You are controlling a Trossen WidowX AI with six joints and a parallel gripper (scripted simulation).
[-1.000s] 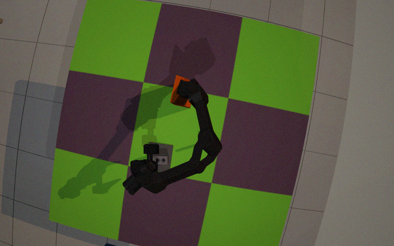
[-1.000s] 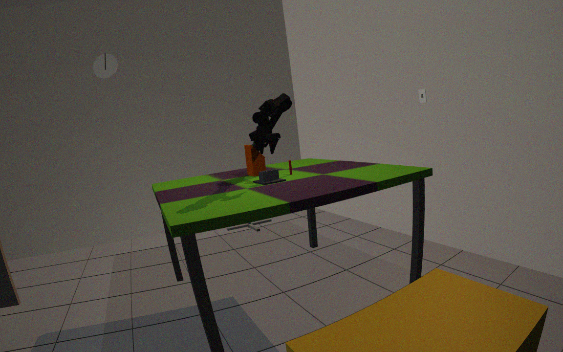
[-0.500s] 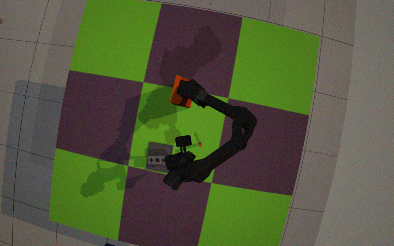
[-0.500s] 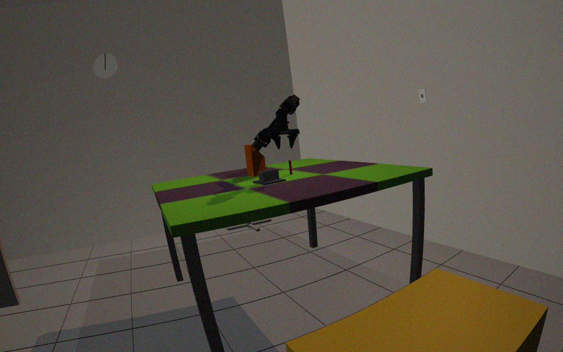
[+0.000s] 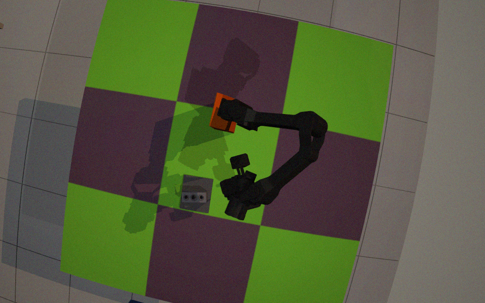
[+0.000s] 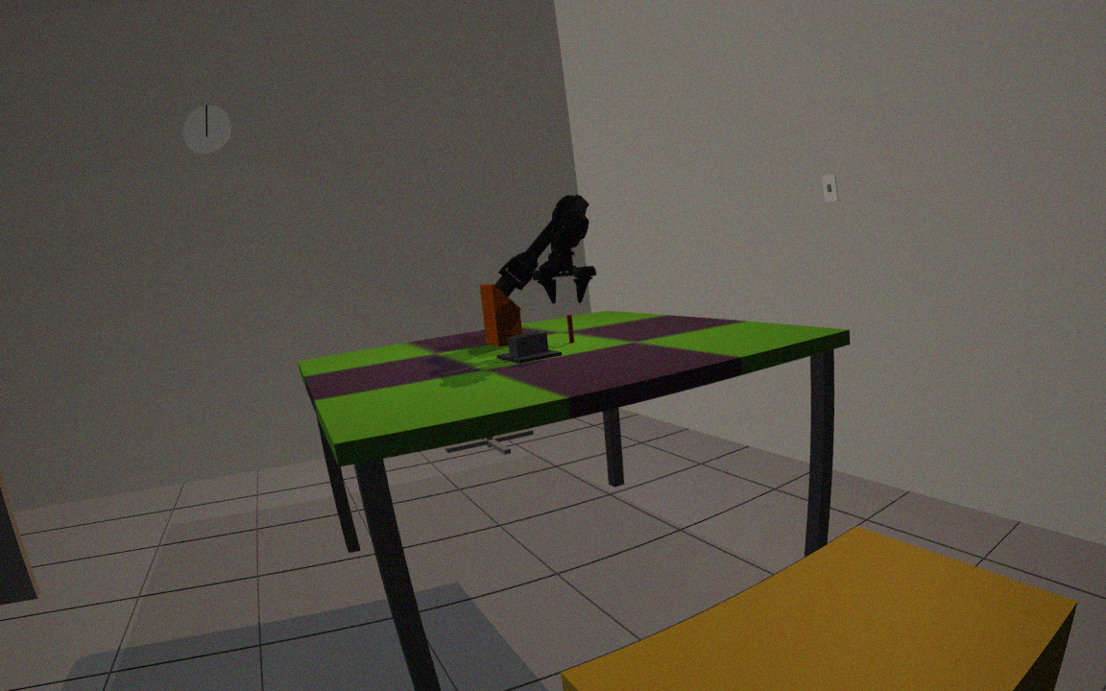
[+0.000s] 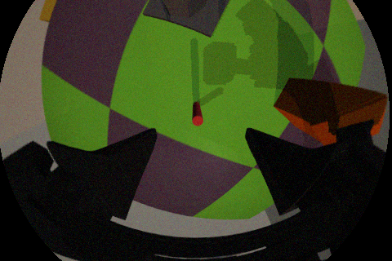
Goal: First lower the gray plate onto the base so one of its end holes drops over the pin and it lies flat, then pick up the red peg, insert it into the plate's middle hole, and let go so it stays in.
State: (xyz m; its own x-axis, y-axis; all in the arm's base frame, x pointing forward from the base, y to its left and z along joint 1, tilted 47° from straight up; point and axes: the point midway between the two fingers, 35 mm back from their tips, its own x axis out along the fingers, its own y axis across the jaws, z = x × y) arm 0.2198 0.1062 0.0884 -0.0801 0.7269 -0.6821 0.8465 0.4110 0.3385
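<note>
Now: gripper tip 7 cm above the red peg. Also, from my gripper tip: dark square base: 16 cm to the right, 12 cm ahead, 11 cm below; then plate: 17 cm to the right, 13 cm ahead, 7 cm below.
</note>
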